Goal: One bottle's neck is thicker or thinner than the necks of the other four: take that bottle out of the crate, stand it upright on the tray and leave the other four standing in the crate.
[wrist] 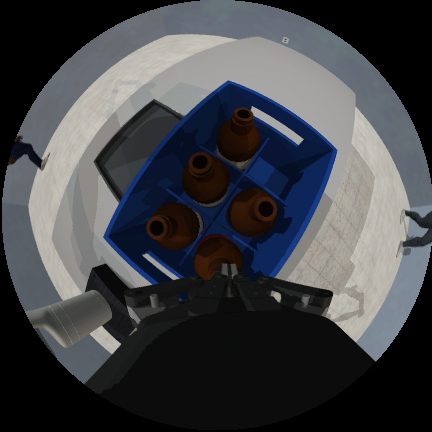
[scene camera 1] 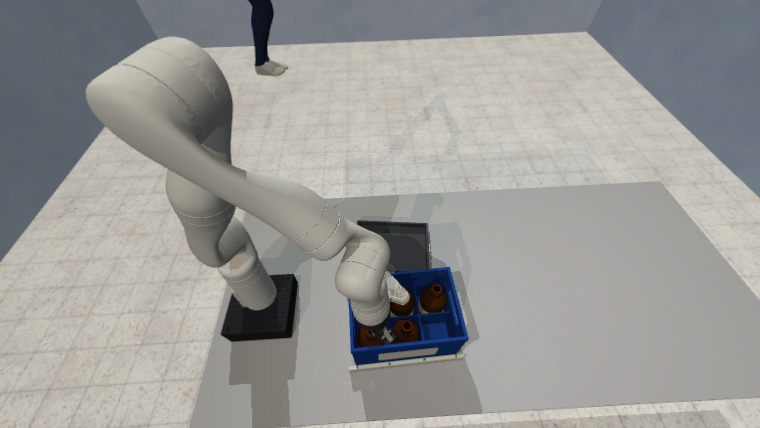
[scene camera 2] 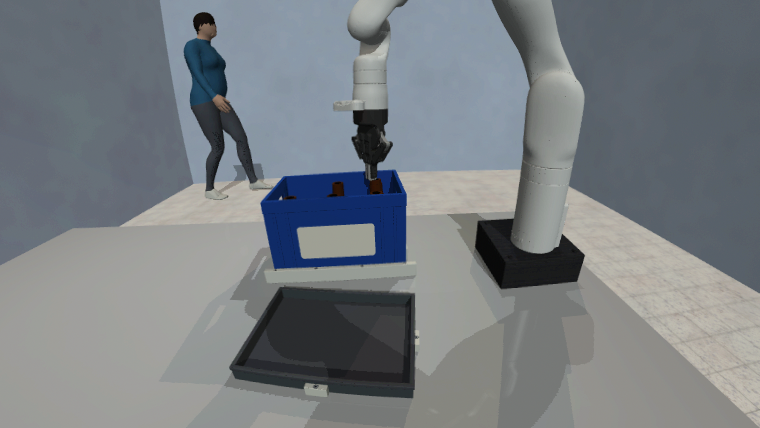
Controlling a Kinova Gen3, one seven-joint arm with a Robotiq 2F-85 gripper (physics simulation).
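Pixels of known places: gripper, fingertip midpoint: (wrist: 227,271) (scene camera 1: 375,331) (scene camera 2: 371,179); arm's base, link origin: (wrist: 99,305) (scene camera 1: 260,295) (scene camera 2: 532,241).
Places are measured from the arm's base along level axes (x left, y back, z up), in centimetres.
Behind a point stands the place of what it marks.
The blue crate (scene camera 1: 368,356) {x -21.3, y -29.7, z 4.2 cm} (scene camera 2: 390,228) {x -2.9, y -29.5, z 4.0 cm} (wrist: 312,160) {x -20.9, y -52.7, z 5.2 cm} holds five upright brown bottles. In the wrist view they are the far bottle (wrist: 239,139) {x -9.4, y -47.4, z 5.8 cm}, the middle one (wrist: 205,181) {x -9.2, y -39.3, z 6.6 cm}, the left one (wrist: 174,229) {x -9.5, y -32.2, z 7.4 cm}, the right one (wrist: 252,214) {x -16.2, y -38.8, z 8.1 cm} and the nearest one (wrist: 215,255) {x -15.5, y -32.2, z 6.3 cm}. The left one is hidden behind the arm in scene camera 1. My gripper (scene camera 1: 389,338) (scene camera 2: 371,176) {x -17.2, y -32.1, z 10.0 cm} (wrist: 227,271) {x -17.2, y -32.1, z 10.0 cm} is shut with nothing between its fingers. Its fingertips are at the nearest bottle's top and hide its neck in the wrist view. The dark tray (scene camera 1: 404,252) {x 12.0, y -44.9, z -6.1 cm} (scene camera 2: 329,340) {x 15.0, y -41.3, z -6.1 cm} (wrist: 142,145) {x 13.1, y -41.1, z -6.1 cm} is empty. I cannot tell which neck differs.
The crate's front right compartment in scene camera 1 holds no bottle. The crate's walls and dividers surround the bottles. The tray lies behind the crate there, with a low rim. White strips (scene camera 1: 406,363) {x -22.6, y -39.4, z -3.7 cm} (scene camera 2: 340,272) {x -1.9, y -39.9, z -4.6 cm} run along the crate's foot. A person (scene camera 2: 207,101) stands beyond the table.
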